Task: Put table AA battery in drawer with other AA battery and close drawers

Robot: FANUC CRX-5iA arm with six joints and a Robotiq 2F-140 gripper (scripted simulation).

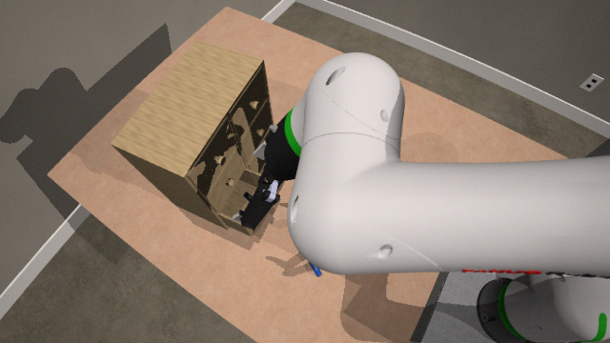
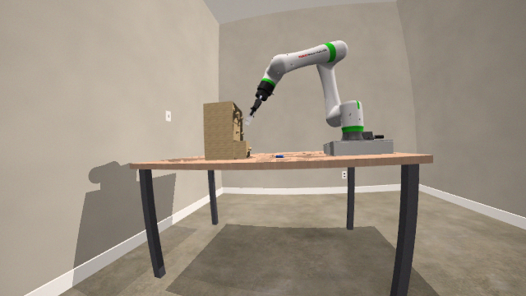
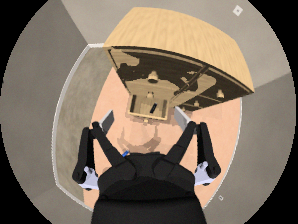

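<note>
Now: hand 180 mm past the blue AA battery, 20 mm to the right of it and 210 mm above it. Also, from my hand: orange-brown thing (160 mm ahead, 100 mm to the right, 200 mm below); dark battery (60 mm ahead, 20 mm to the right, 200 mm below).
</note>
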